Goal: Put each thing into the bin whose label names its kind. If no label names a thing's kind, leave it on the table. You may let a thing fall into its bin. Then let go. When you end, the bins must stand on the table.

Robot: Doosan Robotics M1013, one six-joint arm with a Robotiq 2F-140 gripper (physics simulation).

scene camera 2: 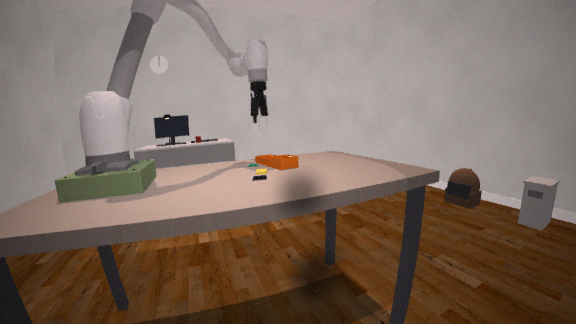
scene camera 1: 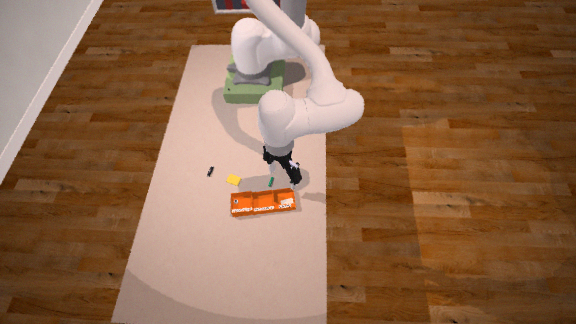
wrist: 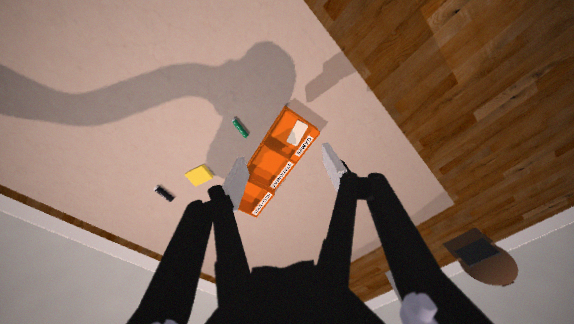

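Where they show: gripper, fingertip midpoint: (scene camera 2: 260, 129) (scene camera 1: 283, 179) (wrist: 284, 159); arm's base, origin of the base link: (scene camera 2: 109, 168) (scene camera 1: 253, 71).
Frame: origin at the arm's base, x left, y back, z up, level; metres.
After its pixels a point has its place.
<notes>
A joined row of three orange bins (scene camera 1: 263, 200) {y -0.649, x 0.133, z -0.066 m} (scene camera 2: 286, 162) {y -0.673, x 0.010, z -0.045 m} (wrist: 268, 163) {y -0.658, x 0.135, z -0.065 m} stands on the table. In the wrist view the end label reads GAMES and the middle one STATIONERY; the third is too blurred. A white domino (scene camera 1: 287, 201) {y -0.648, x 0.232, z -0.059 m} (wrist: 297, 133) {y -0.650, x 0.231, z -0.058 m} lies in the GAMES bin. A small ring-like thing (scene camera 1: 235, 201) {y -0.667, x 0.021, z -0.057 m} lies in the opposite end bin. A green battery (scene camera 1: 271, 182) {y -0.566, x 0.156, z -0.064 m} (scene camera 2: 253, 165) {y -0.564, x 0.147, z -0.067 m} (wrist: 240, 127) {y -0.560, x 0.156, z -0.063 m}, a yellow block (scene camera 1: 233, 179) {y -0.566, x -0.007, z -0.063 m} (scene camera 2: 261, 171) {y -0.561, x -0.030, z -0.062 m} (wrist: 199, 175) {y -0.566, x -0.003, z -0.062 m} and a small black thing (scene camera 1: 210, 171) {y -0.538, x -0.113, z -0.060 m} (scene camera 2: 259, 178) {y -0.533, x -0.123, z -0.066 m} (wrist: 164, 193) {y -0.534, x -0.109, z -0.062 m} lie on the table. My gripper (scene camera 1: 283, 178) {y -0.621, x 0.219, z 0.086 m} (scene camera 2: 259, 124) {y -0.621, x 0.219, z 0.086 m} (wrist: 284, 159) {y -0.621, x 0.219, z 0.086 m} is open and empty, above the bins.
The table (scene camera 1: 225, 265) {y -0.918, x 0.027, z -0.072 m} (scene camera 2: 350, 170) {y -0.871, x -0.148, z -0.072 m} (wrist: 125, 145) {y -0.410, x -0.059, z -0.072 m} carries the green arm base (scene camera 1: 252, 94) {y -0.142, x 0.016, z -0.006 m} (scene camera 2: 107, 184) {y -0.040, x -0.132, z -0.032 m}. The battery lies close to the bins' arm-side wall. The table edge beside the wooden floor is beyond the GAMES end. A side desk (scene camera 2: 185, 154) with a monitor (scene camera 2: 171, 127) stands behind.
</notes>
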